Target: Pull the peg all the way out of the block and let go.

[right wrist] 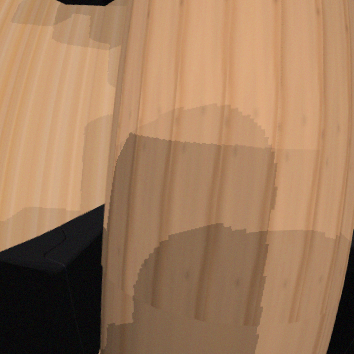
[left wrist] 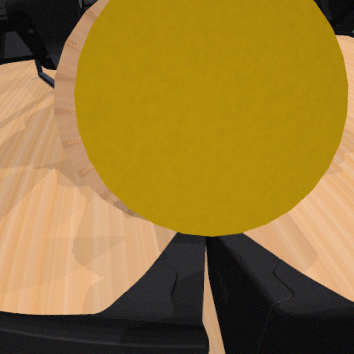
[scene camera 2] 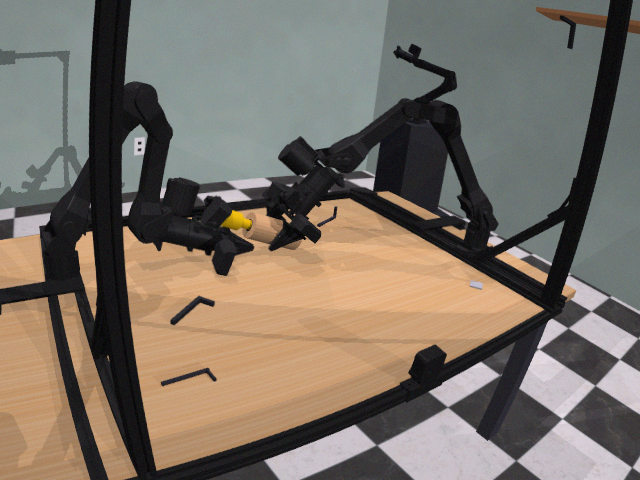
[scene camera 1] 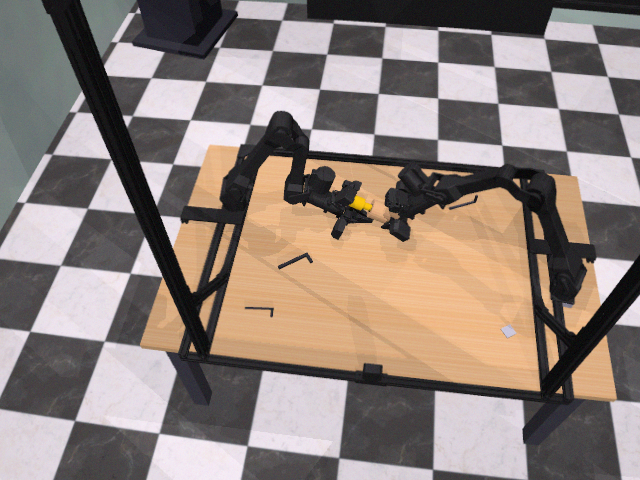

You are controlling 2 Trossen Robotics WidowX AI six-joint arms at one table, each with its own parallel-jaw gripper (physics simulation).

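Places are measured from the left arm's base along level axes (x ahead, y left, z up), in metres.
Where they show: left gripper, between the fingertips: point(scene camera 2: 253, 247) point(scene camera 1: 372, 220); right gripper, between the fingertips: point(scene camera 2: 264, 244) point(scene camera 1: 383, 220); left arm's base, origin of its link: point(scene camera 2: 62, 275) point(scene camera 1: 234, 205); right arm's base, origin of its link: point(scene camera 2: 475, 245) point(scene camera 1: 562, 292).
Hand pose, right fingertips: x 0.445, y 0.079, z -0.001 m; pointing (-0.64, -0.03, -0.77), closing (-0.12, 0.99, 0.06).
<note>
Things, the pixels of their top centre, and the offset from my right fingertips. Level surfaces: height alone.
- round wooden block, centre of its top: point(scene camera 2: 274, 211) point(scene camera 1: 390, 205) 0.017 m ahead, 0.000 m left, 0.075 m up
- table, height of its surface: 0.018 m down
- small white piece, centre of its top: point(scene camera 2: 476, 284) point(scene camera 1: 508, 331) 0.406 m ahead, 0.252 m right, 0.015 m down
A round wooden block point(scene camera 1: 378, 212) point(scene camera 2: 265, 230) point(right wrist: 228, 140) lies on its side above the table point(scene camera 1: 375, 305) point(scene camera 2: 328, 305), with a yellow peg point(scene camera 1: 360, 203) point(scene camera 2: 237, 220) point(left wrist: 211, 112) sticking out of its end toward the left arm. My right gripper point(scene camera 1: 391, 220) point(scene camera 2: 290, 233) is shut on the block from the side. My left gripper point(scene camera 1: 352, 220) point(scene camera 2: 233, 251) point(left wrist: 202, 227) is shut with its fingers together just under the peg's free end, and nothing is between them. In the left wrist view the peg's round end fills most of the picture.
Three black L-shaped keys point(scene camera 1: 295, 260) point(scene camera 1: 260, 310) point(scene camera 1: 463, 203) lie on the table. A small white piece point(scene camera 1: 509, 331) point(scene camera 2: 476, 285) lies near the right front corner. A black frame point(scene camera 1: 451, 386) rims the table, with a tall post point(scene camera 1: 128, 167) at the left front.
</note>
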